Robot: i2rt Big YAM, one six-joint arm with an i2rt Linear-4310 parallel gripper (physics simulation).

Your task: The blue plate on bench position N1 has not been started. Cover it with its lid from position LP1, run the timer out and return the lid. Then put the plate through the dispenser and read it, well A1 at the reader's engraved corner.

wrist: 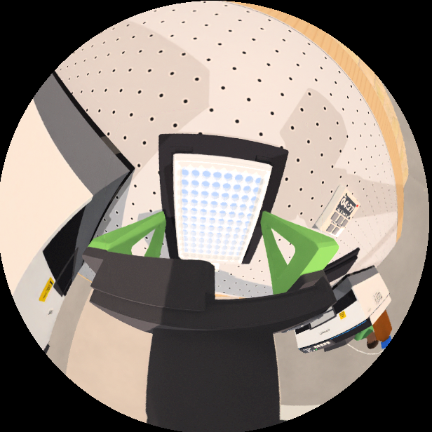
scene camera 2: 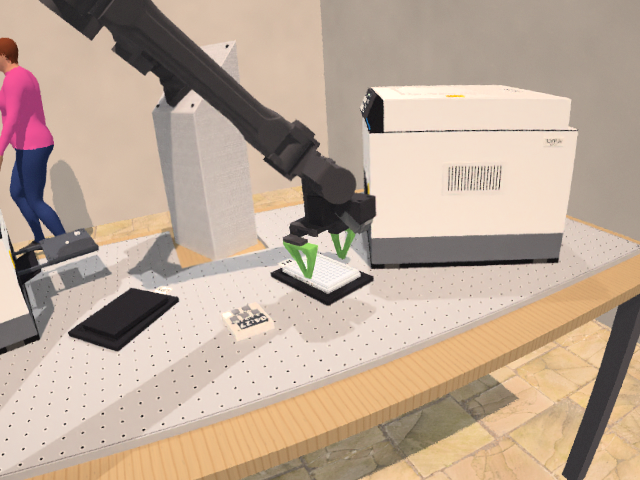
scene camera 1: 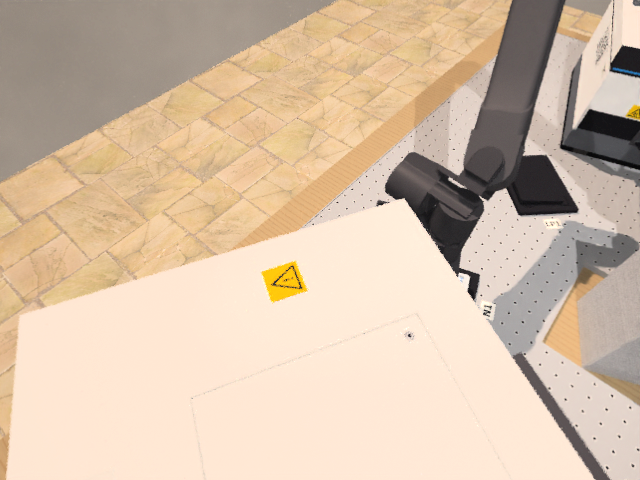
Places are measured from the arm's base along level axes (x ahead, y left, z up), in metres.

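Where they show: gripper, fingertip midpoint: (scene camera 2: 325, 267).
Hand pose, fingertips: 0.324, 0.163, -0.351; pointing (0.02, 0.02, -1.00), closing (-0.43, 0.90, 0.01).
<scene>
Things, the pixels of their top centre, and the offset from my fingertips, as dx, dy, dz.
- plate, top centre: (scene camera 1: 429, 282) (scene camera 2: 320, 267) -0.009, -0.007, -0.001
- black nest, top centre: (scene camera 2: 320, 272) -0.008, -0.008, -0.012
- flat black slab, top centre: (scene camera 2: 125, 309) (scene camera 1: 532, 177) -0.029, -0.367, -0.004
- black holder, top centre: (scene camera 2: 124, 312) (scene camera 1: 535, 180) -0.036, -0.371, -0.012
- timer, top centre: (scene camera 2: 246, 316) +0.077, -0.175, -0.010
- large white instrument, top centre: (scene camera 2: 452, 90) -0.079, +0.349, +0.298
- dark carrier, top centre: (scene camera 2: 67, 243) -0.251, -0.477, +0.062
The plate (scene camera 1: 464, 279) (scene camera 2: 336, 273) (wrist: 217, 200) is white with pale blue wells and lies flat in the black nest (scene camera 2: 328, 298) (wrist: 220, 145) at N1. Whether a clear lid covers it cannot be told. A flat black slab (scene camera 1: 540, 183) (scene camera 2: 124, 312), apparently the lid, lies on the black holder (scene camera 1: 547, 209) (scene camera 2: 114, 344) at LP1. The timer (scene camera 2: 248, 321) (wrist: 337, 210) shows 04:27. My gripper (scene camera 2: 326, 267) (wrist: 212, 216) is open and empty, its green fingertips near the plate's two long sides. In scene camera 1 the fingers are hidden.
A large white instrument (scene camera 1: 155, 361) (scene camera 2: 470, 206) (wrist: 35, 165) stands close beside N1. Another instrument (scene camera 1: 594, 87) (wrist: 345, 320) stands beyond LP1, with a dark carrier (scene camera 2: 69, 248) sticking out. A grey pillar (scene camera 2: 206, 180) stands behind the nests. A person (scene camera 2: 31, 113) is at the back left.
</scene>
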